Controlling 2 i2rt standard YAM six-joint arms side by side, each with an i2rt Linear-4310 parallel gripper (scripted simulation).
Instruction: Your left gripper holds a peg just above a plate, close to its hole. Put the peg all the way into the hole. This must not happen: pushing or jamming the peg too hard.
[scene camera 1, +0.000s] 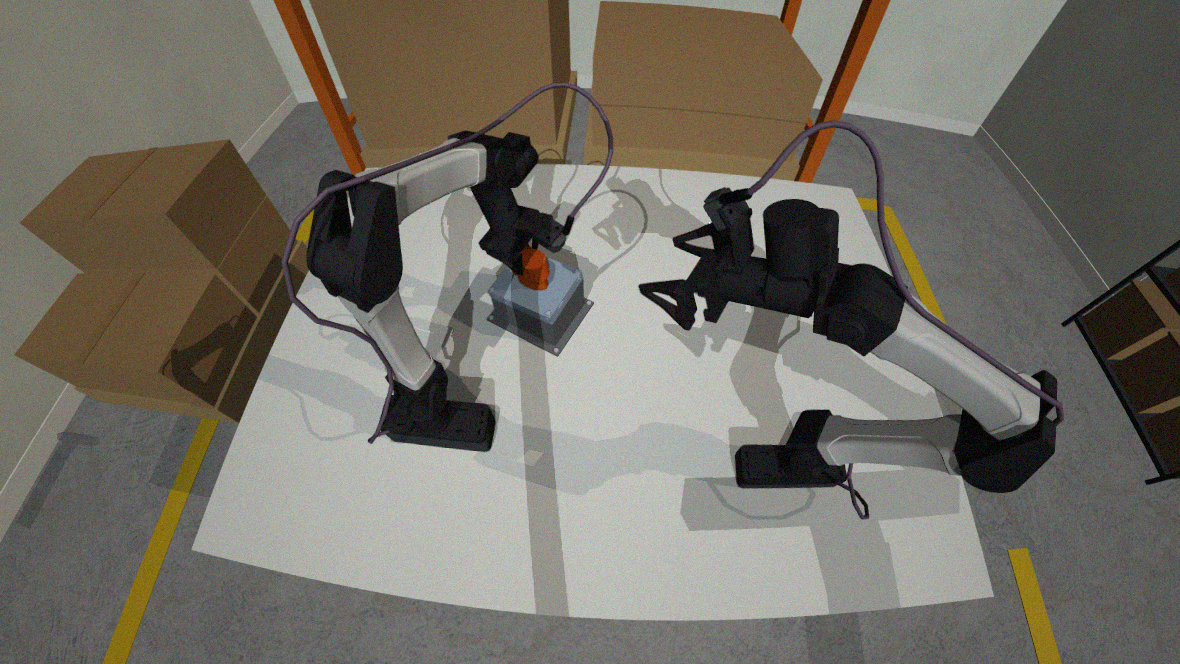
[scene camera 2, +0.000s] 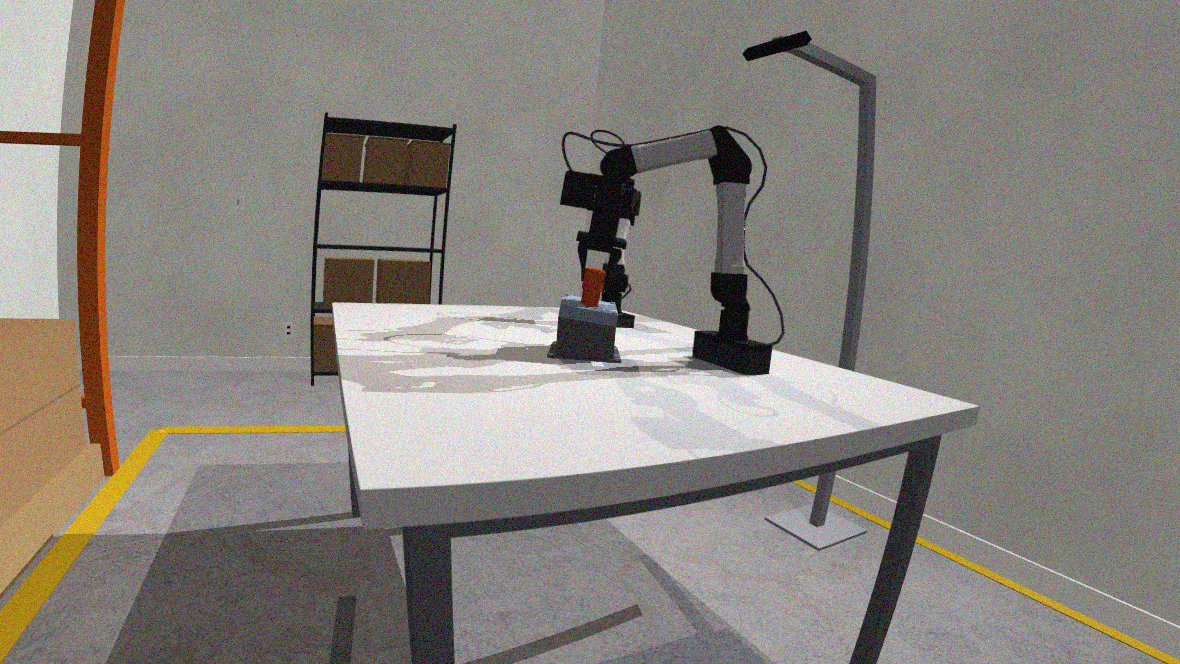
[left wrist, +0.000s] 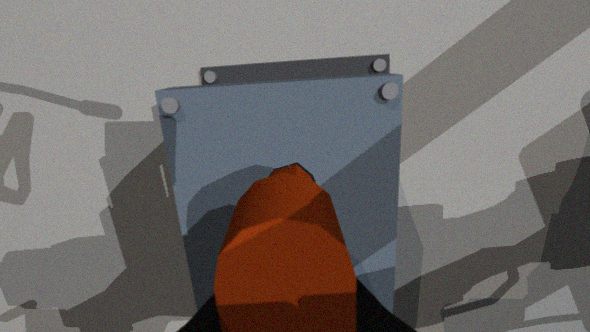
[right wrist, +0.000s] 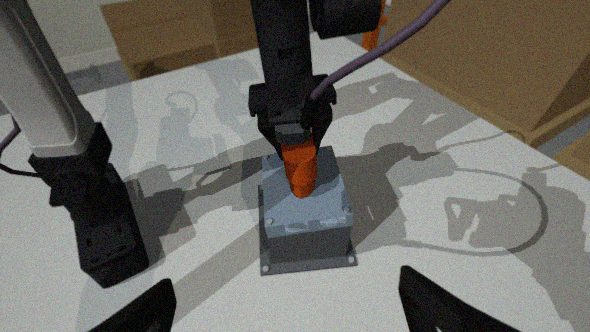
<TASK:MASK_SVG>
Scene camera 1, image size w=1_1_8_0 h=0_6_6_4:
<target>orange peg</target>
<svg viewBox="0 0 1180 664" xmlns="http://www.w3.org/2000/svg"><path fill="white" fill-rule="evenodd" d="M525 246L521 251L523 275L518 275L511 270L512 273L526 287L534 290L547 289L547 278L550 271L545 254Z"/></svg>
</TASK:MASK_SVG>
